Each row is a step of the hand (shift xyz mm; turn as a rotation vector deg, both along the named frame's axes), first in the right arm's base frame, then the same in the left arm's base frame.
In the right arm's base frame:
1: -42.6 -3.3 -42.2 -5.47 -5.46 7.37
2: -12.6 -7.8 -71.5 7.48 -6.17 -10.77
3: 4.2 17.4 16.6 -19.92 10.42 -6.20
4: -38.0 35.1 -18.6 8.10 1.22 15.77
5: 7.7 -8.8 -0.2 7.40 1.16 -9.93
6: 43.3 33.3 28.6 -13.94 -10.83 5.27
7: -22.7 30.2 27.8 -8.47 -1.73 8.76
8: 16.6 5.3 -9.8 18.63 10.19 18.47
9: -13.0 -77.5 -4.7 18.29 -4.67 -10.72
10: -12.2 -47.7 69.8 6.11 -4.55 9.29
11: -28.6 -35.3 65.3 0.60 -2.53 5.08
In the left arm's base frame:
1: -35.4 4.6 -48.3 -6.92 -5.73 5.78
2: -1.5 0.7 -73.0 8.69 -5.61 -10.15
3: 2.6 15.2 18.9 -17.96 12.60 -7.91
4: -32.2 39.8 -20.0 5.53 -1.09 16.85
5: 7.0 -9.3 0.0 8.95 1.57 -8.49
6: 40.2 26.5 38.5 -15.27 -10.14 1.81
7: -24.9 28.9 27.3 -9.86 -1.93 7.11
8: 18.3 4.9 -6.5 16.05 6.66 22.13
9: -17.1 -75.3 -15.5 19.43 -5.01 -8.28
10: -26.3 -53.5 61.2 4.24 -5.97 9.52
11: -40.9 -39.4 55.7 -0.39 -3.08 4.79

